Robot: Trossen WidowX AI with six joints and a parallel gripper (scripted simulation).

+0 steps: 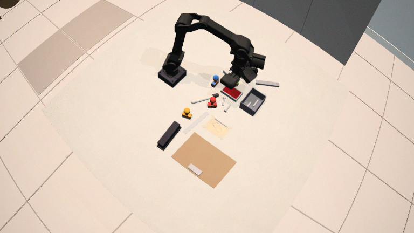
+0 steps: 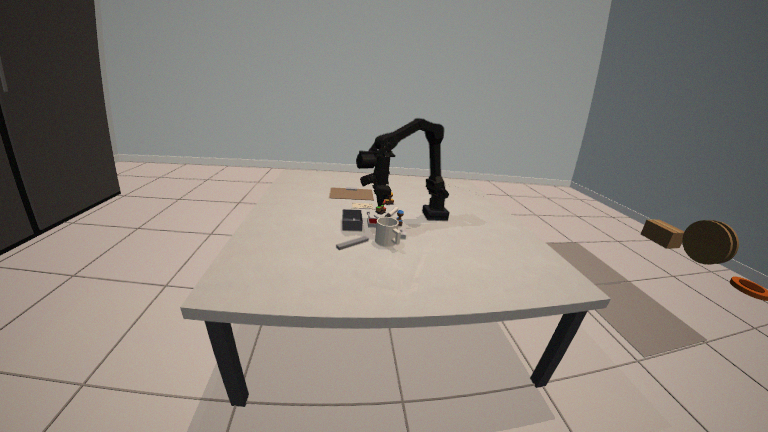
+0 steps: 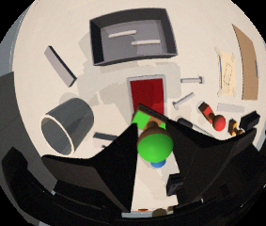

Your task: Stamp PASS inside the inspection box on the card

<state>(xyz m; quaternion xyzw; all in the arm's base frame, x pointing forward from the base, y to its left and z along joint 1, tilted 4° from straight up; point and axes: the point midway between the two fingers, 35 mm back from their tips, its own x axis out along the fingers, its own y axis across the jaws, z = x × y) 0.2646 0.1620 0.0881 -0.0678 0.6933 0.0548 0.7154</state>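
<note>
The red ink pad lies 9 cm below my gripper tip. Also, from my gripper tip: dark tray (10 cm ahead, 8 cm below, 3 cm to the left); blue-knobbed stamp (9 cm behind, 7 cm below, 3 cm to the right); green-knobbed stamp (1 cm below).
</note>
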